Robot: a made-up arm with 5 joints.
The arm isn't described. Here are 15 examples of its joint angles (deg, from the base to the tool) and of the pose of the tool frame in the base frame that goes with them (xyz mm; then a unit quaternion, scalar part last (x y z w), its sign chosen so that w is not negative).
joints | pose
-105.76 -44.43 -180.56 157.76 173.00 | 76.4 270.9 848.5 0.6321 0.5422 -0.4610 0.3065
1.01 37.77 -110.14 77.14 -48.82 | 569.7 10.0 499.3 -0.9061 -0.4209 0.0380 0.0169
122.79 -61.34 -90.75 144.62 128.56 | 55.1 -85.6 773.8 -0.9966 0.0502 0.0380 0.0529
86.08 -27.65 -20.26 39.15 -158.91 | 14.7 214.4 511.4 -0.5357 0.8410 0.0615 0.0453
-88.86 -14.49 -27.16 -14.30 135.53 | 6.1 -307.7 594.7 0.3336 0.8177 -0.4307 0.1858
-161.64 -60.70 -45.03 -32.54 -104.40 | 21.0 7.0 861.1 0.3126 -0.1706 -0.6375 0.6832
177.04 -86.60 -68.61 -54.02 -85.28 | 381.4 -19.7 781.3 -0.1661 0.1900 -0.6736 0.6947
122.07 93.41 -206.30 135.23 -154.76 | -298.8 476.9 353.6 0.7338 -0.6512 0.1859 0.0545
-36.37 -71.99 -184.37 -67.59 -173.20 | -436.4 321.4 444.0 -0.3498 -0.8842 -0.0790 0.2992
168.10 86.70 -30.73 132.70 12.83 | -91.4 19.3 283.5 -0.0162 -0.0738 0.0081 0.9971
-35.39 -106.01 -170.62 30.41 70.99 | -562.9 399.9 257.9 0.3273 -0.4373 -0.7975 0.2561
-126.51 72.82 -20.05 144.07 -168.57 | -71.7 -96.8 361.6 0.1367 0.0525 -0.8347 0.5309
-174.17 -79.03 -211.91 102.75 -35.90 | 606.9 62.0 469.8 -0.0254 0.0667 -0.2587 0.9633
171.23 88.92 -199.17 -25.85 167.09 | -547.3 84.4 610.5 -0.3736 -0.0135 0.9110 0.1744
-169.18 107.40 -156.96 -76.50 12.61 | -542.5 -103.7 247.9 -0.0071 -0.4535 0.1810 0.8727
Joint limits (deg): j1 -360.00..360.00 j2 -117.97..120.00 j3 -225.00..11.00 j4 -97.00..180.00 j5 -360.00..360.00
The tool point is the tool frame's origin. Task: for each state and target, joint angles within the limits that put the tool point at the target. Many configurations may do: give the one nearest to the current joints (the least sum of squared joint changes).
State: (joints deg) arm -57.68 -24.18 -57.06 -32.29 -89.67
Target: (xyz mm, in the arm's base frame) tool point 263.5 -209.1 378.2
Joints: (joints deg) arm -38.43 19.35 -21.99 -16.35 -89.67
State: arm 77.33 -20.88 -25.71 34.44 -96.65
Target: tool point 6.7 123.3 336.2
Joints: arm 86.89 10.86 -2.57 37.89 -96.65
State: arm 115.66 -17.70 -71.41 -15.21 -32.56
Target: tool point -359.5 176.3 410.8
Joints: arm 153.88 18.86 -37.21 -2.70 -32.56
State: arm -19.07 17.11 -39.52 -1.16 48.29
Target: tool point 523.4 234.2 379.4
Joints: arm 24.11 44.79 -77.61 -3.06 48.29
